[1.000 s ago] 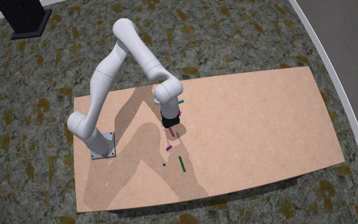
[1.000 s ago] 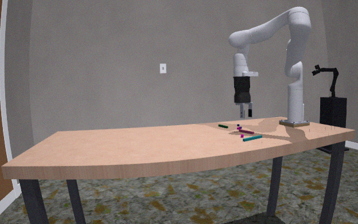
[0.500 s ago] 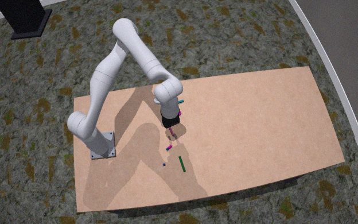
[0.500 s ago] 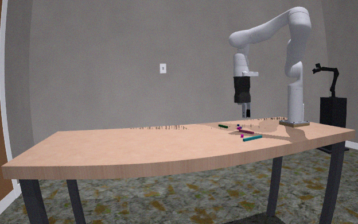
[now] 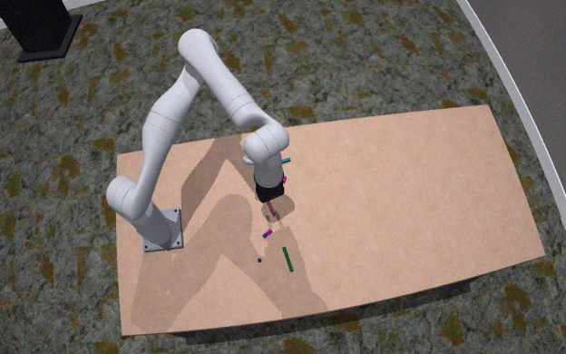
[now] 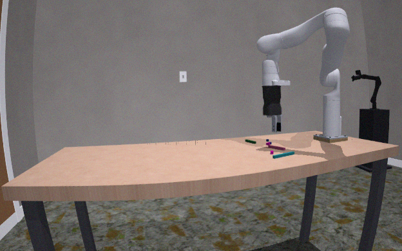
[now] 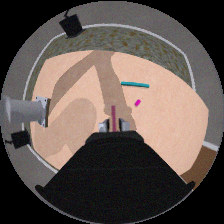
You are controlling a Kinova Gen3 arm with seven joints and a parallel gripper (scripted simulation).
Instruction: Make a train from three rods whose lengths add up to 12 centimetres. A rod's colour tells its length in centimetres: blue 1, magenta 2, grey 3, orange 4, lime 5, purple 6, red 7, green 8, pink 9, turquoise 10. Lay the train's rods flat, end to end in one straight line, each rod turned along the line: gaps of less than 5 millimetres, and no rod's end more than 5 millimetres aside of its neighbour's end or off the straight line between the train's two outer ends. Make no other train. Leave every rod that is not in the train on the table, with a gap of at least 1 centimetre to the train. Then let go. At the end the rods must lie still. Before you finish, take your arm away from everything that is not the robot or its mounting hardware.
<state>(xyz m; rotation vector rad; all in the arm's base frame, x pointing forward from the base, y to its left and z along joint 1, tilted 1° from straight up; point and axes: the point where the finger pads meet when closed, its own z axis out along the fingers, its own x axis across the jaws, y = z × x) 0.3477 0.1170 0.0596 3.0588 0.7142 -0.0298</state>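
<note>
The pink rod is 80 mm below my hand. Round my hand: turquoise rod: 140 mm to the left, 80 mm below, 20 mm ahead; green rod: 190 mm to the right, 80 mm below, 70 mm ahead.
</note>
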